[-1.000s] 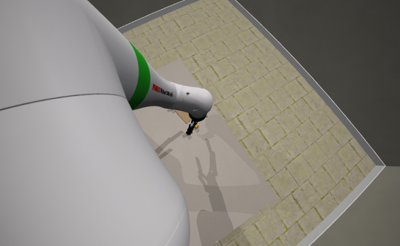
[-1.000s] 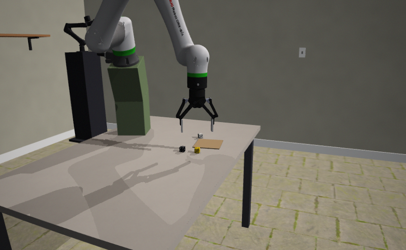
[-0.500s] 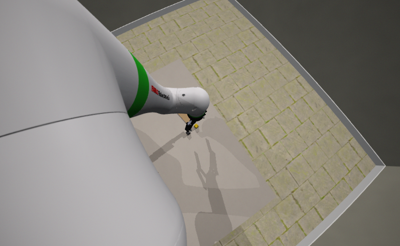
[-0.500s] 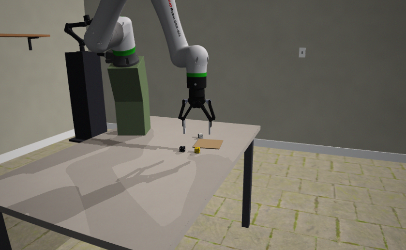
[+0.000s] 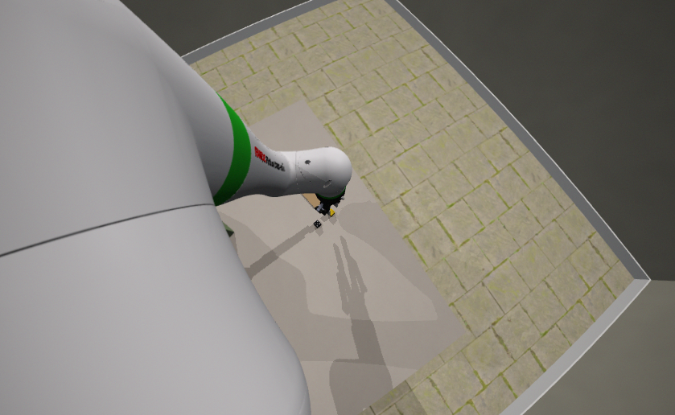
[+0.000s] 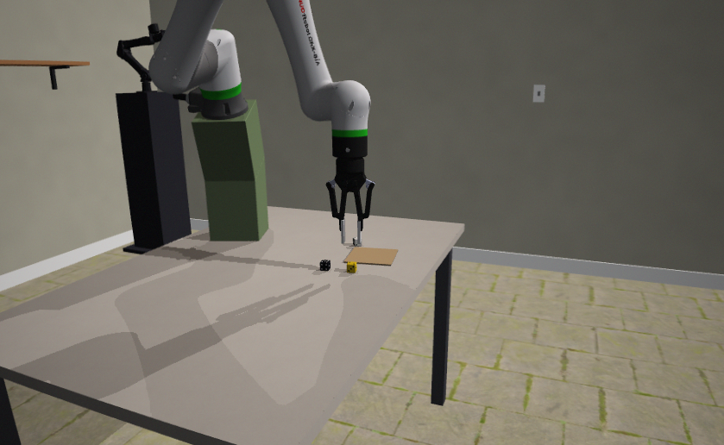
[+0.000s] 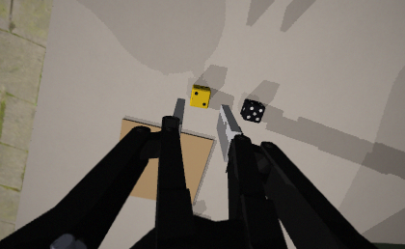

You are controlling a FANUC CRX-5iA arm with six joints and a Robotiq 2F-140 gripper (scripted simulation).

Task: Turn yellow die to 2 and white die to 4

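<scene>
My hand is 110 mm above the yellow die. Round my hand: tan mat (140 mm to the left, 120 mm below); white die (80 mm behind, 230 mm to the left, 110 mm below); black die (80 mm behind, 10 mm to the right, 110 mm below).
</scene>
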